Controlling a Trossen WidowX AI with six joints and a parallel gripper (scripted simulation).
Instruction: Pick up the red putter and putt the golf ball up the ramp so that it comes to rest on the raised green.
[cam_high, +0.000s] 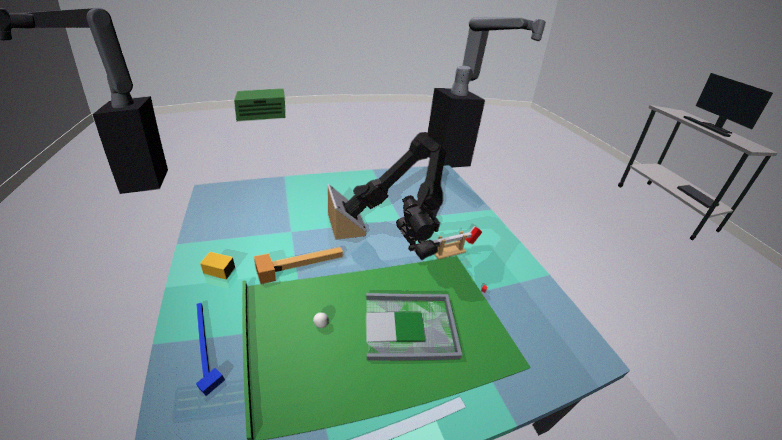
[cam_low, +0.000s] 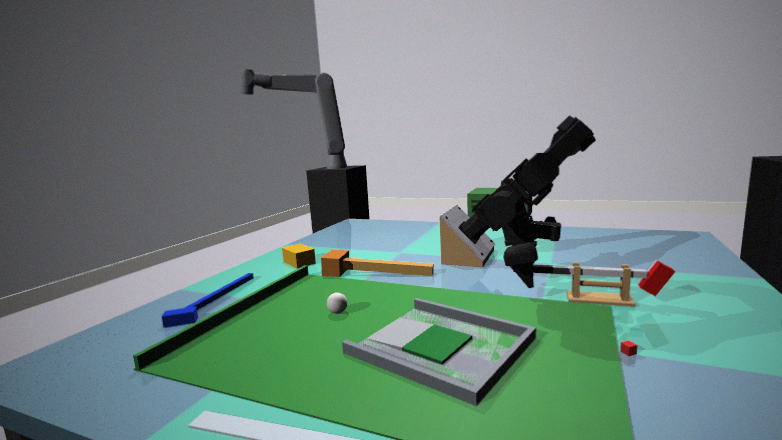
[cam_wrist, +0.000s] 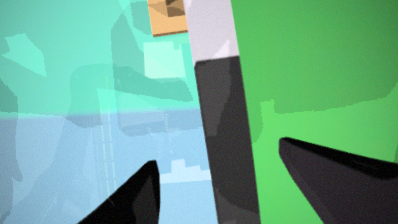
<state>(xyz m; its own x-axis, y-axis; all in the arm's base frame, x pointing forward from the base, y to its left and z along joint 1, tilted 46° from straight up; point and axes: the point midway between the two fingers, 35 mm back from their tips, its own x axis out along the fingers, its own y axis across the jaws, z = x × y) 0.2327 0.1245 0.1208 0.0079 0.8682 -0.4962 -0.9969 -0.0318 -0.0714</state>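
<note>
Right now my gripper tip is 1 cm past the small wooden stand and 13 cm to the right of it. Round my gripper tip: white golf ball: 19 cm ahead, 37 cm to the right, 1 cm below; then small red cube: 19 cm ahead, 16 cm to the left, 2 cm below; then yellow block: 9 cm behind, 66 cm to the right, 1 cm below.
</note>
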